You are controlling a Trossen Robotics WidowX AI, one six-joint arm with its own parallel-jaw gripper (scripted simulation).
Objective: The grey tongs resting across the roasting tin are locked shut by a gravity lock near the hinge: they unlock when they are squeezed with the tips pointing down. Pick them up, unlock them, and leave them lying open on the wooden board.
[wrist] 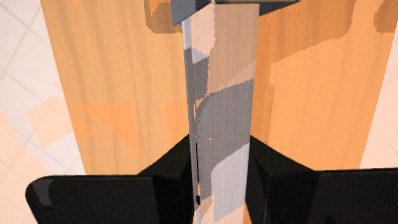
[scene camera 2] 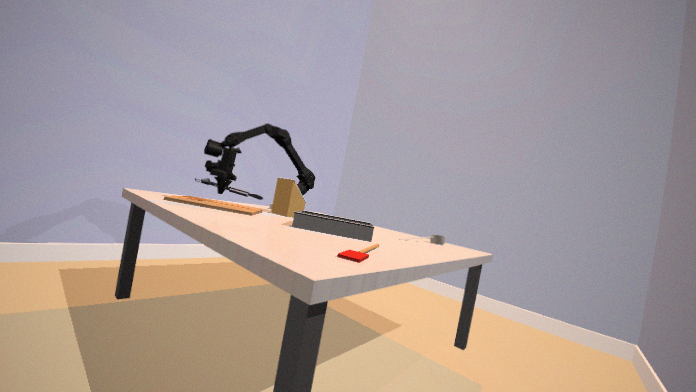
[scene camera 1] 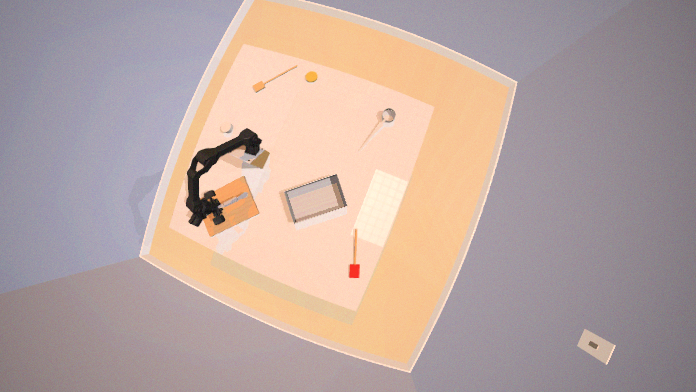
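A wooden board has the same spot at [wrist: 123, 76] and at [scene camera 2: 205, 202].
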